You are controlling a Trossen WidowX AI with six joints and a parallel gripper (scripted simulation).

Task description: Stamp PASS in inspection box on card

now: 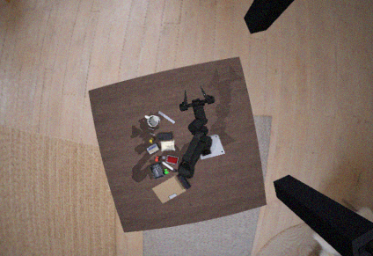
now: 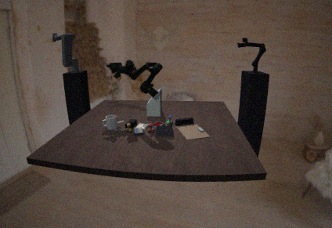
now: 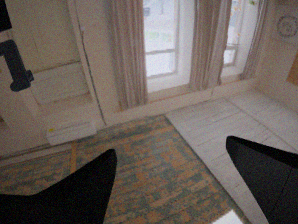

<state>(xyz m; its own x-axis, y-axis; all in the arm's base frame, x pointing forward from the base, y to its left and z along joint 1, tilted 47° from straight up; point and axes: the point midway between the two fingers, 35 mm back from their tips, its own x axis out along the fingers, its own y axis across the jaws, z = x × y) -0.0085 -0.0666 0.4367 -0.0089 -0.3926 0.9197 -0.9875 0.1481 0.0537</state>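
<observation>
Now: gripper tip 360 mm short of the green-knobbed stamp, 490 mm to the right of it and 410 mm above it. From my gripper tip the other things lie so: yellow stamp (390 mm ahead, 220 mm to the left, 410 mm below); white mug (330 mm ahead, 70 mm to the left, 400 mm below); white card (290 mm ahead, 300 mm to the left, 430 mm below).
</observation>
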